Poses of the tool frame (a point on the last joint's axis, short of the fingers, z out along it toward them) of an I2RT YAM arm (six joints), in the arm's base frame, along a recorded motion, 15 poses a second.
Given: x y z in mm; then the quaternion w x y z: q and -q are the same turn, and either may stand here.
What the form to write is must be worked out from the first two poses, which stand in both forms.
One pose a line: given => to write
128 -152 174 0.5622 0.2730 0.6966 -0.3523 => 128 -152 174 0.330 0.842 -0.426 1.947
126 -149 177 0.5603 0.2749 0.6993 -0.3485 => 126 -149 177 0.332 0.844 -0.421 1.952
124 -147 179 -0.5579 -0.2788 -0.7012 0.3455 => 124 -147 179 0.336 0.845 -0.416 1.958
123 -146 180 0.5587 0.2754 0.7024 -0.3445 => 123 -146 180 0.332 0.847 -0.415 1.956
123 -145 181 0.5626 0.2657 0.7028 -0.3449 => 123 -145 181 0.321 0.850 -0.417 1.947
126 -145 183 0.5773 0.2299 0.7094 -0.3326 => 126 -145 183 0.282 0.869 -0.407 1.911
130 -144 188 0.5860 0.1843 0.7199 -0.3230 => 130 -144 188 0.227 0.888 -0.399 1.889
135 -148 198 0.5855 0.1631 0.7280 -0.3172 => 135 -148 198 0.201 0.898 -0.391 1.891
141 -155 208 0.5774 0.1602 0.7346 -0.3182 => 141 -155 208 0.196 0.900 -0.390 1.910
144 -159 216 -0.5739 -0.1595 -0.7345 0.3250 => 144 -159 216 0.195 0.897 -0.397 1.919
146 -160 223 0.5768 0.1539 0.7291 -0.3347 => 146 -160 223 0.188 0.893 -0.410 1.912
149 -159 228 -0.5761 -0.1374 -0.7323 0.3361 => 149 -159 228 0.168 0.896 -0.411 1.914
